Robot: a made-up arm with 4 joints. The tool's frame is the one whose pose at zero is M.
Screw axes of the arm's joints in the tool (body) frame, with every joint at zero. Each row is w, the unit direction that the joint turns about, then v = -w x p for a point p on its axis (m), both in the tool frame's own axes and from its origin. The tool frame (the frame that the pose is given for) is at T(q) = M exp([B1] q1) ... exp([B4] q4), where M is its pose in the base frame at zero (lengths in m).
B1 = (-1, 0, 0, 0, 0.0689, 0.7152)
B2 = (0, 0, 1, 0.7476, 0.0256, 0)
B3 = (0, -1, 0, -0.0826, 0, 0.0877)
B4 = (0, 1, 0, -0.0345, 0, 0.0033)
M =
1 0 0 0.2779
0 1 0 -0.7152
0 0 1 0.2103
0 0 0 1
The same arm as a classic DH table. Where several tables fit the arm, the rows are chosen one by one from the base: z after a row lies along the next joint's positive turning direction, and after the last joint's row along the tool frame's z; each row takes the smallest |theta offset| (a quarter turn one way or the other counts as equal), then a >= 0, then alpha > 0; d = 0 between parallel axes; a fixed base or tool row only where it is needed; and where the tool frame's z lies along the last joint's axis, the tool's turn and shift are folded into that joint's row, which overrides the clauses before.
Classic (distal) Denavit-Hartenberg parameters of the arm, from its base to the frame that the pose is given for. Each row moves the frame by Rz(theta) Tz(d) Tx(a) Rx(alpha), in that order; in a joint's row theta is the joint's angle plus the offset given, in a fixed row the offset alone. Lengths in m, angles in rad.
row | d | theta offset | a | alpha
base (fixed) | 0.1414 | -1.5708 | 0.0000 | 1.5708
joint 1 | -0.2523 | 0.0000 | -0.0324 | -1.5708
joint 2 | -0.0137 | -1.5708 | 0.0621 | -1.5708
joint 3 | 0.0000 | 0.9102 | -0.1483 | 3.1416
joint 4 | -0.7476 | 0.9102 | 0.0033 | -1.5708
tool (fixed) | -0.0345 | 3.1416 | 0.0000 | 0.0000

